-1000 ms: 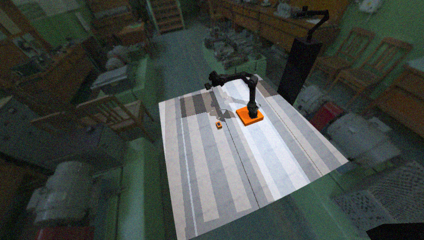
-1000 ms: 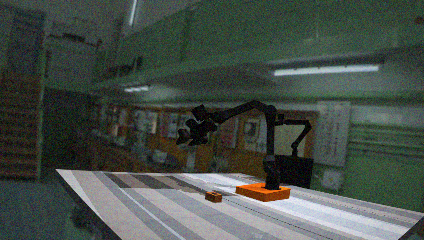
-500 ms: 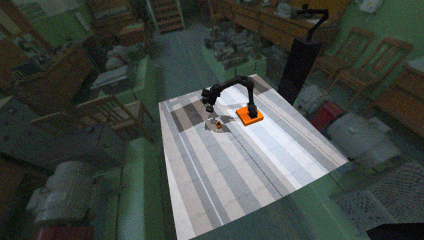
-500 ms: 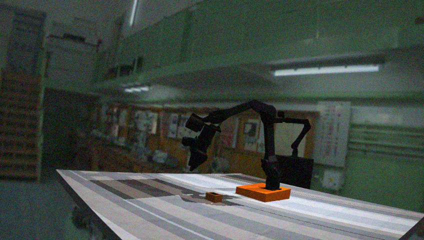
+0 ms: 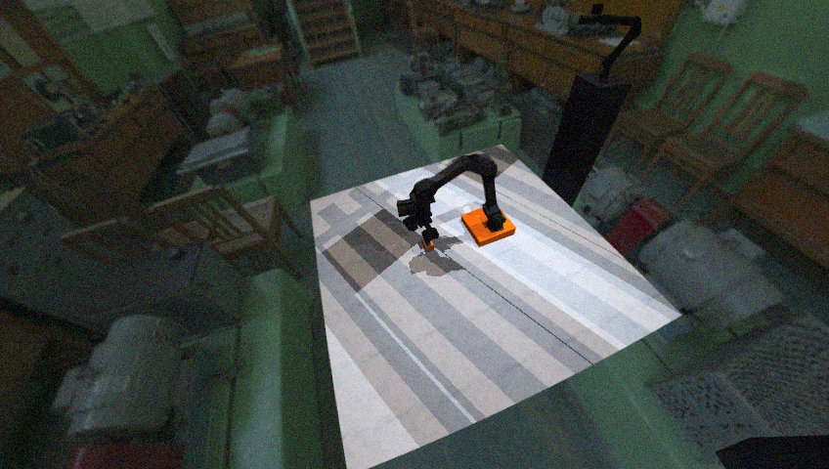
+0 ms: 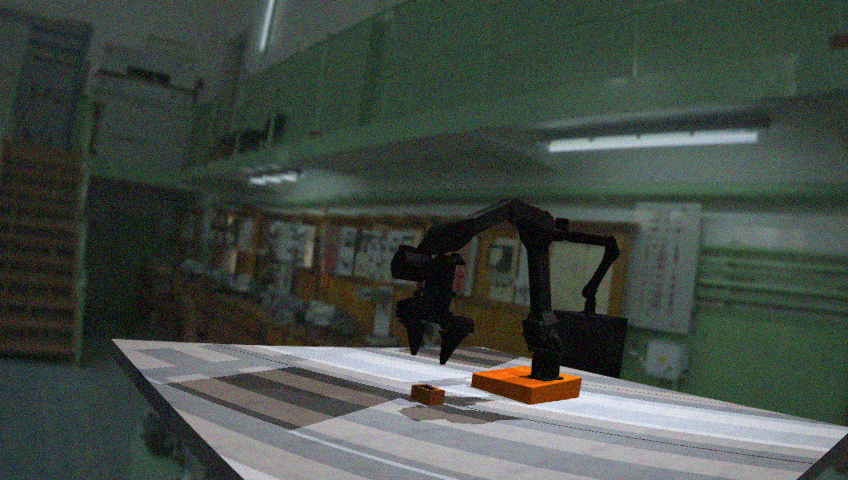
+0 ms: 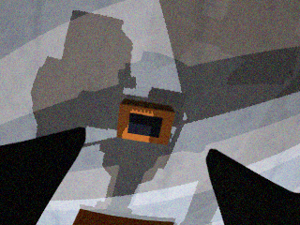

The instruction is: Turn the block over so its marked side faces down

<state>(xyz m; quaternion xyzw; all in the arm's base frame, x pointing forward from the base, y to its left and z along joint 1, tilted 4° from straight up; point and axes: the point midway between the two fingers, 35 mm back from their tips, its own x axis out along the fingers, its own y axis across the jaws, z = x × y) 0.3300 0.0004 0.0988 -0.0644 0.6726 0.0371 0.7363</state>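
The orange block lies 7 cm below my gripper tip and 1 cm behind it.
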